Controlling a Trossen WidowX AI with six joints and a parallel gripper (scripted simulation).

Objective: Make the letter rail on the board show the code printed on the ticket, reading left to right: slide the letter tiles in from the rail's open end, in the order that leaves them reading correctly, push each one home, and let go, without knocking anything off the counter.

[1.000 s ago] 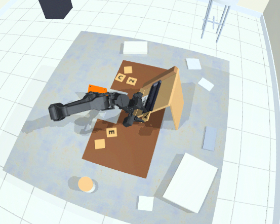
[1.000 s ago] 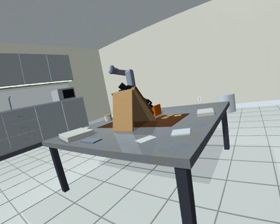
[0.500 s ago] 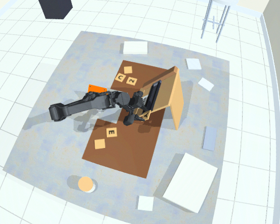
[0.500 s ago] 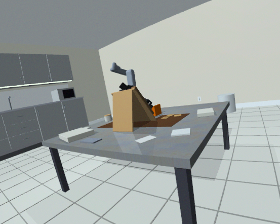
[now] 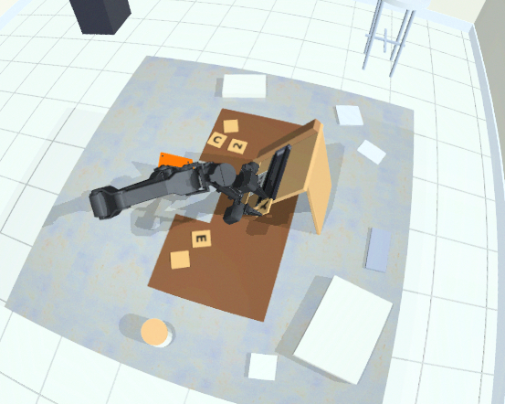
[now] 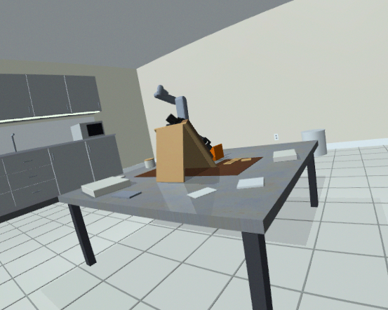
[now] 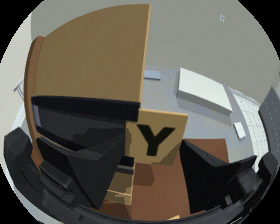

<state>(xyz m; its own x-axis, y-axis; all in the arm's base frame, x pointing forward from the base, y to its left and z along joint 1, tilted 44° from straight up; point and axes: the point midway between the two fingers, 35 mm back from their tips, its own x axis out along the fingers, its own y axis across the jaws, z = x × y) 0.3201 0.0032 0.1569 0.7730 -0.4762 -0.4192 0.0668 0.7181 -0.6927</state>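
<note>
The white ticket is 120 mm to the left of my gripper tip, 80 mm below it and 40 mm behind it. The rest, counted from my gripper tip: grey card 400 mm ahead, 160 mm below, 10 mm to the left; white box 310 mm ahead, 280 mm to the right, 150 mm below; brown mat 170 mm below, 140 mm behind, 100 mm to the left.
</note>
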